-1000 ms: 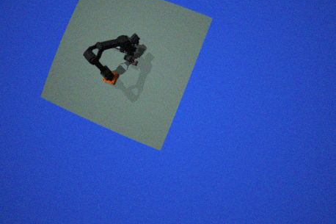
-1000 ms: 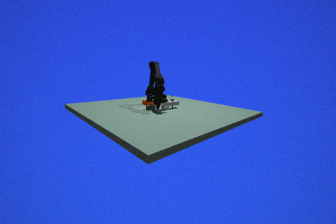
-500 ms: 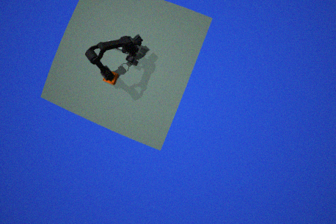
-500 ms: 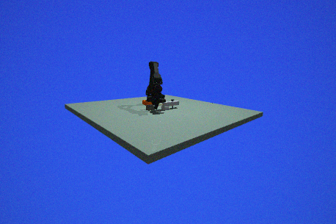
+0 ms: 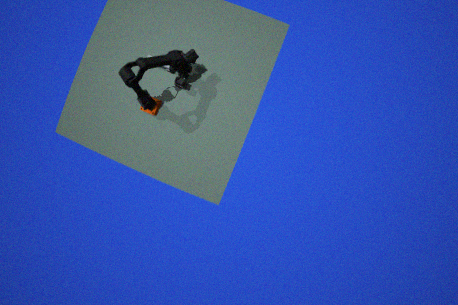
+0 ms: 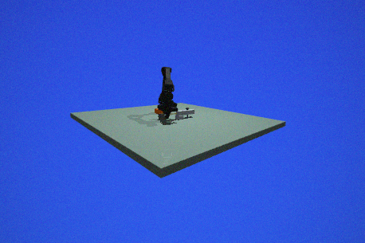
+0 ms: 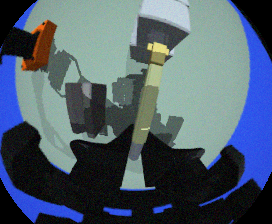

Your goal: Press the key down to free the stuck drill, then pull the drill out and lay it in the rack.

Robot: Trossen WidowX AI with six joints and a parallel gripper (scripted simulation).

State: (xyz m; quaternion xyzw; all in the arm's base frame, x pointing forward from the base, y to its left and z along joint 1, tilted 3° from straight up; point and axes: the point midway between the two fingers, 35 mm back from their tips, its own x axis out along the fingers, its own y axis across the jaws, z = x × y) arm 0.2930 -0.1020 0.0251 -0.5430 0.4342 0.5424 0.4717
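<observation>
The tan drill lies 4 cm to the left of my gripper tip, 3 cm above it and 1 cm behind it. From my gripper tip the other things lie so: grey housing block 18 cm to the left, 3 cm behind, 2 cm above.
</observation>
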